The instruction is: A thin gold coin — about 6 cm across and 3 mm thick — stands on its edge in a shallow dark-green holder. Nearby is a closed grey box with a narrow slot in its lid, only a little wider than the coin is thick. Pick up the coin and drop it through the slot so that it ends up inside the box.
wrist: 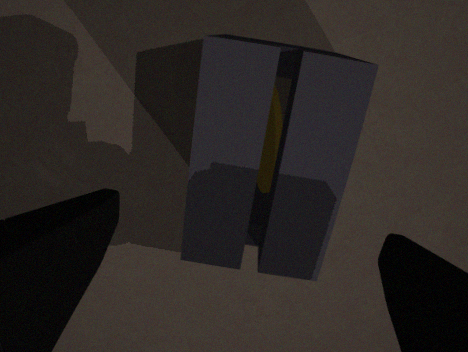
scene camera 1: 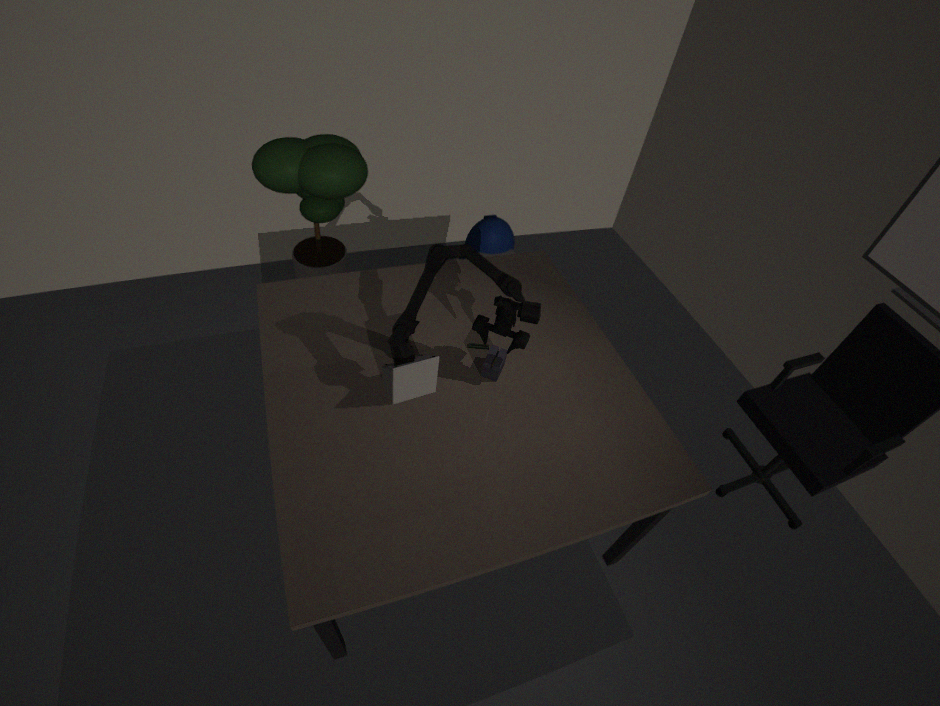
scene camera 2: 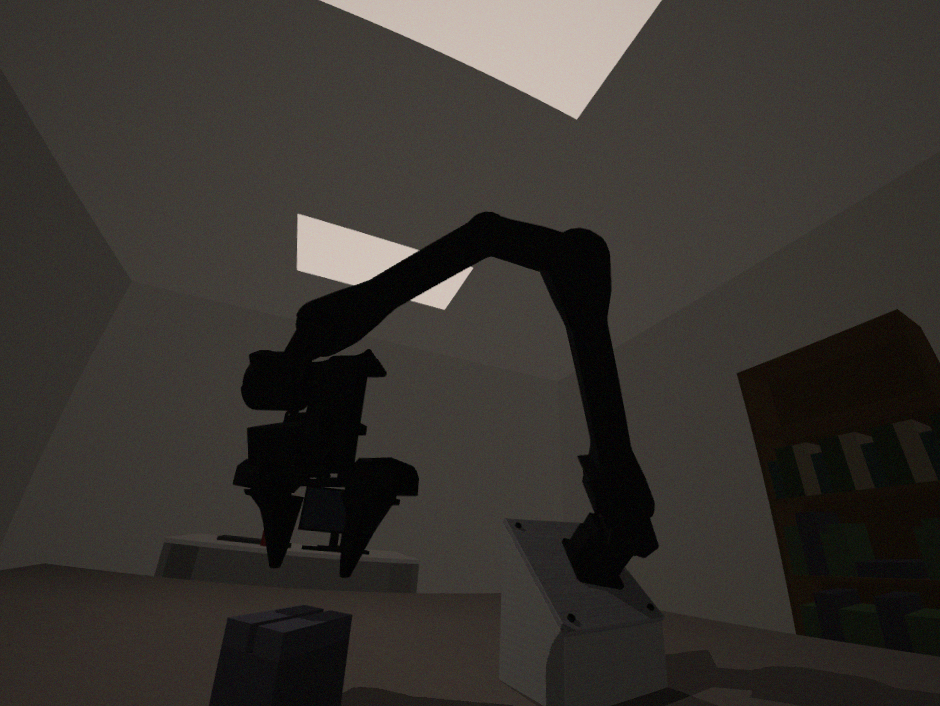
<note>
My gripper (scene camera 2: 308,572) is open, with nothing in its grasp. Also in view: a gold coin (wrist: 275,124).
My gripper shows as well in the wrist view (wrist: 253,227) and in scene camera 1 (scene camera 1: 496,348).
</note>
